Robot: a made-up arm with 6 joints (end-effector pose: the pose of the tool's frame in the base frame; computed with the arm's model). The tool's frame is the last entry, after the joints. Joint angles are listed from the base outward.
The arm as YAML. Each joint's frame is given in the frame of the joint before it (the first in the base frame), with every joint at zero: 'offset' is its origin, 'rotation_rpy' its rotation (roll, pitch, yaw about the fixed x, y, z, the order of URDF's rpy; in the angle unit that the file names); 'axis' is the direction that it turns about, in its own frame. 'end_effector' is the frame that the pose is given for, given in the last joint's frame.
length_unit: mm
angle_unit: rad
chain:
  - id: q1
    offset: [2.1, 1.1, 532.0]
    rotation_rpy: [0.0, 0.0, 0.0]
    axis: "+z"
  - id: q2
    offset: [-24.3, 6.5, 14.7]
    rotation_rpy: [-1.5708, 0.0, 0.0]
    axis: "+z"
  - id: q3
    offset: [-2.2, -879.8, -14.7]
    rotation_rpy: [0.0, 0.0, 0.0]
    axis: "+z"
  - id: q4
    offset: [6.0, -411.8, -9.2]
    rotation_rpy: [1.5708, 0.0, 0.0]
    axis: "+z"
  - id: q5
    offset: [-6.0, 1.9, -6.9]
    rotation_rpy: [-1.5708, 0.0, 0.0]
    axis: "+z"
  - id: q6
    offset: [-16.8, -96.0, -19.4]
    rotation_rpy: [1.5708, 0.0, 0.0]
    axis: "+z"
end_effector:
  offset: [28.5, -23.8, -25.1]
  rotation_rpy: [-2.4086, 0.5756, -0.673]
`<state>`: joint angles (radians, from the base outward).
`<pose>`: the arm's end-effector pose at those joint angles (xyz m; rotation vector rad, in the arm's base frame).
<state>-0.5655 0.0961 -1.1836 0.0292 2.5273 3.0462</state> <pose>-0.2007 0.1221 1.6623 -0.5424 -1.4593 1.0862</pose>
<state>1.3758 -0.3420 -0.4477 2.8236 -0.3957 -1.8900</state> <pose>-0.1034 -0.5669 1.7579 -1.8058 -1.9092 0.8740</pose>
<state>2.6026 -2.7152 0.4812 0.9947 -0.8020 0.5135</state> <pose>0.6861 -0.3300 -0.5414 0.9738 -1.2858 -0.8535</pose>
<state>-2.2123 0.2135 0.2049 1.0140 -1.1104 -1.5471</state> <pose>-0.2837 -0.1876 1.7733 0.7734 1.3717 -1.4222</pose>
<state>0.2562 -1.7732 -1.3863 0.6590 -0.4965 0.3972</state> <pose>-0.8375 -0.2748 -0.1085 0.2138 1.2410 2.7436</pose>
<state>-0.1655 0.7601 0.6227 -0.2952 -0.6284 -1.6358</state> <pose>0.9765 -0.1982 1.3514 0.6931 -2.9172 0.7006</pose>
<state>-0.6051 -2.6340 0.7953 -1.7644 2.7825 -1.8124</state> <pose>-0.6803 0.3864 -0.3604 -0.5676 1.9055 1.3601</pose>
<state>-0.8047 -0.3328 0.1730 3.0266 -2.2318 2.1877</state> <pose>-0.2461 0.1972 1.7325 -0.0622 -2.2971 -1.6234</pose>
